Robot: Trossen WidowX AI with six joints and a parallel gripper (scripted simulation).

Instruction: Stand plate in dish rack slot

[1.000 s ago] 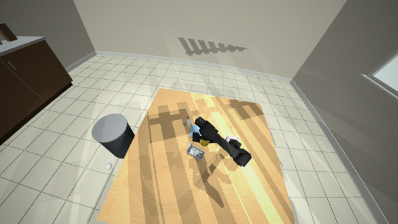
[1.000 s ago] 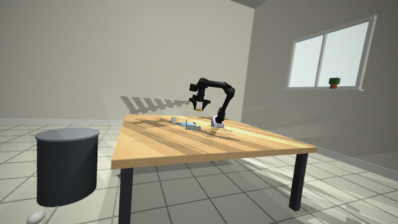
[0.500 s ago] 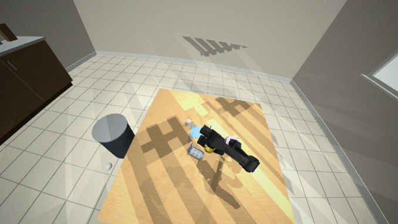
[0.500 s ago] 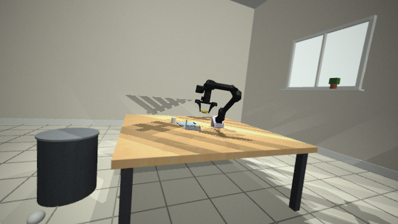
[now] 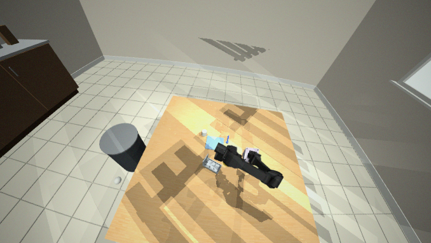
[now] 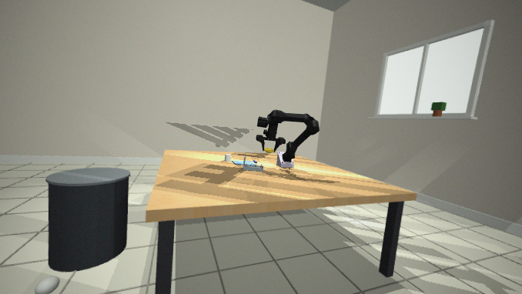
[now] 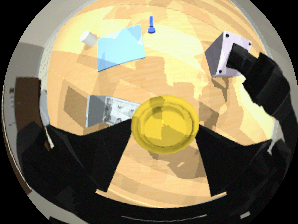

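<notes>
My gripper tip is now 100 mm short of the grey dish rack and 100 mm above it. Round my gripper tip: yellow plate 10 mm above; then light blue cloth 110 mm ahead, 200 mm to the right, 120 mm below; then blue spoon 10 mm ahead, 260 mm to the right, 120 mm below.
</notes>
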